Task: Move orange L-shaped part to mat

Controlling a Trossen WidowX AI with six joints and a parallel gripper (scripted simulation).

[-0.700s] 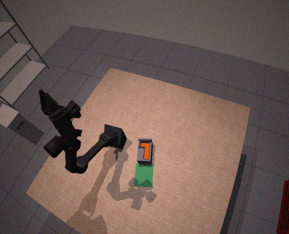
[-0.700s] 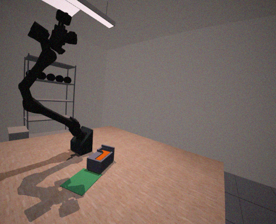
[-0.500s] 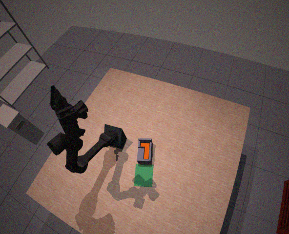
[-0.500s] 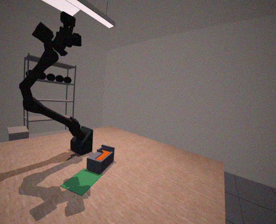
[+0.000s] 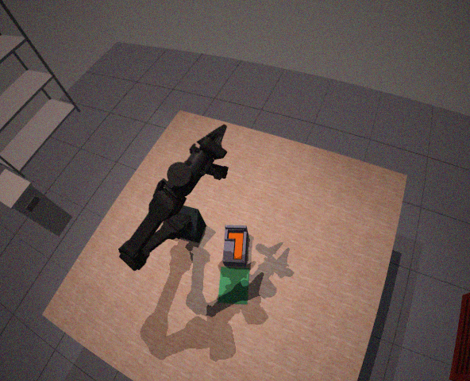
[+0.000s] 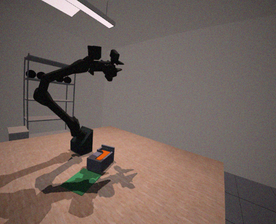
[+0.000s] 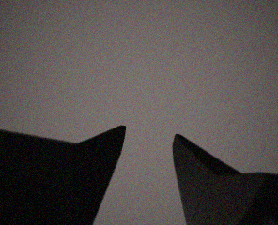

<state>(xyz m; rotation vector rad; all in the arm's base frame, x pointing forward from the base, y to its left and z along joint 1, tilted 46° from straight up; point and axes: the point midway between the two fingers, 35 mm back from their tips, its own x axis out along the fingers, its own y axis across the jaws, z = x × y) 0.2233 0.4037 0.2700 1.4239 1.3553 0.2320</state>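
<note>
The orange L-shaped part is 560 mm below my gripper tip, 140 mm to the right of it and 10 mm ahead of it. Also, from my gripper tip: green mat (620 mm below, 300 mm to the right, 50 mm ahead).
</note>
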